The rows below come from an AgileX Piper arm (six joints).
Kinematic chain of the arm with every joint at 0, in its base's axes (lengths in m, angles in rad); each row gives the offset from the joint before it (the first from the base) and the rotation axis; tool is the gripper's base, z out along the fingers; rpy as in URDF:
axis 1: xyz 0 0 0.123 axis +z
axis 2: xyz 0 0 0 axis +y
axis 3: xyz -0.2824 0 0.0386 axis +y
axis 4: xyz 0.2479 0 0.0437 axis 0.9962 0 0.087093
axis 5: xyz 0 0 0 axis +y
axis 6: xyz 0.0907 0 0.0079 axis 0.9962 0 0.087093
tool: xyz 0 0 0 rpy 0 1.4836 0
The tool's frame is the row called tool.
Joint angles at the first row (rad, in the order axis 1, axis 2, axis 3, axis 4, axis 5, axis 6):
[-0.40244, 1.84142, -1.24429, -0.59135, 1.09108, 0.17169]
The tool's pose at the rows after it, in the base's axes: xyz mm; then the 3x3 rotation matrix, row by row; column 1 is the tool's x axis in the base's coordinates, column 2 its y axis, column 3 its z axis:
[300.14, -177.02, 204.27], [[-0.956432, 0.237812, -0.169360], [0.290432, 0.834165, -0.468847], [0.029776, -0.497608, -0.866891]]
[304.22, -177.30, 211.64], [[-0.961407, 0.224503, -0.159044], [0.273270, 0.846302, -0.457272], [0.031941, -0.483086, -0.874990]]
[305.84, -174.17, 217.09], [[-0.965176, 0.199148, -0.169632], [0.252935, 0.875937, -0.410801], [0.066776, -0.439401, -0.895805]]
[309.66, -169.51, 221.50], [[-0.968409, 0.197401, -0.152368], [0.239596, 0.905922, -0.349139], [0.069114, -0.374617, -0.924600]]
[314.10, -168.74, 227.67], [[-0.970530, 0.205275, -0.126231], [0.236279, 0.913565, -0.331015], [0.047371, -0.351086, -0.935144]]
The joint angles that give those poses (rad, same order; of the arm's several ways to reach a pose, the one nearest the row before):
[-0.40245, 1.84141, -1.25140, -0.58824, 1.11284, 0.16264]
[-0.40244, 1.84142, -1.28636, -0.56250, 1.13311, 0.11773]
[-0.40244, 1.84143, -1.31761, -0.50196, 1.17755, 0.04437]
[-0.40244, 1.84143, -1.34718, -0.42112, 1.19944, -0.01151]
[-0.40245, 1.84141, -1.37686, -0.38872, 1.20561, -0.02966]

